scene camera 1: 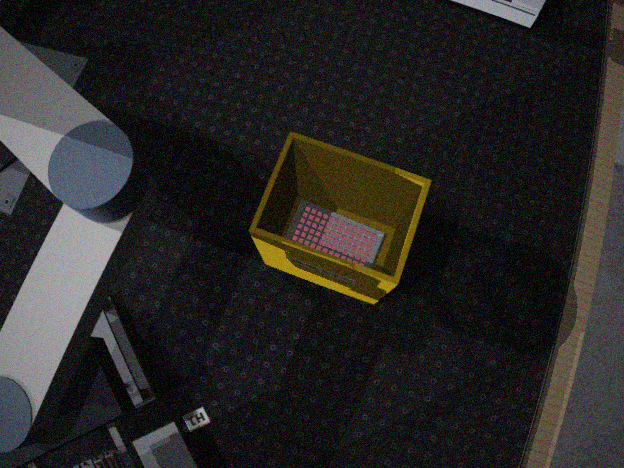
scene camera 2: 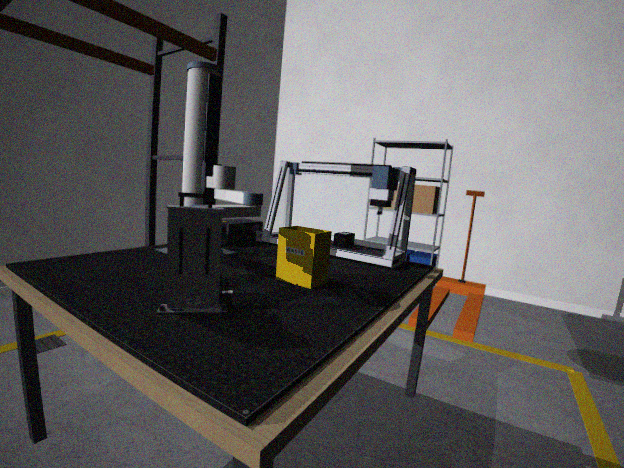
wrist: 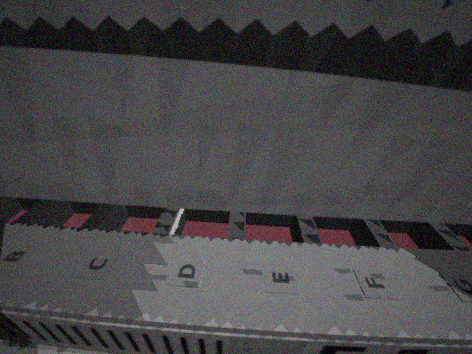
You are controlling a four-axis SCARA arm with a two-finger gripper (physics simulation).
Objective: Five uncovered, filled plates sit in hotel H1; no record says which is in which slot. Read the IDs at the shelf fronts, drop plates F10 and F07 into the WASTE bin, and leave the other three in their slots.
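Frame: origin at the arm's base, x ahead, y left, z up, level; centimetres.
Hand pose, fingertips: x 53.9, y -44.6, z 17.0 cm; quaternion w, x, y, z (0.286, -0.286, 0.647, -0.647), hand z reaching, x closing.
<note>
Each offset is from my fingertips to the top centre of the thing. "pt": to the spot under its first point.
In the wrist view a plate point(wrist: 240, 300) fills the lower part, very close. Its rim shows row letters C to F and pink-filled wells; its front ID is cut off, though F07 fits its low slot. My gripper is shut on it at hotel H1 point(scene camera 2: 194, 251); the fingertips are hidden in the wrist view and behind the hotel in scene camera 2. Part of the hand shows at lower left in scene camera 1. The yellow WASTE bin @(dz +4.3, dx +10.8, dy +42.0 cm) point(scene camera 1: 272, 256) point(scene camera 2: 294, 272) stands upright, with a plate with pink wells @(dz -13.7, dx +10.4, dy +41.9 cm) point(scene camera 1: 347, 236) lying on its floor.
The H1 label @(pt dz -15.7, dx +0.8, dy +12.9 cm) point(scene camera 1: 196, 418) lies near the hotel at lower left in scene camera 1. The white arm link point(scene camera 1: 65, 282) reaches over the table's left side. A gantry frame point(scene camera 2: 288, 201) stands behind the bin. The wooden table edge point(scene camera 1: 579, 322) runs along the right.
</note>
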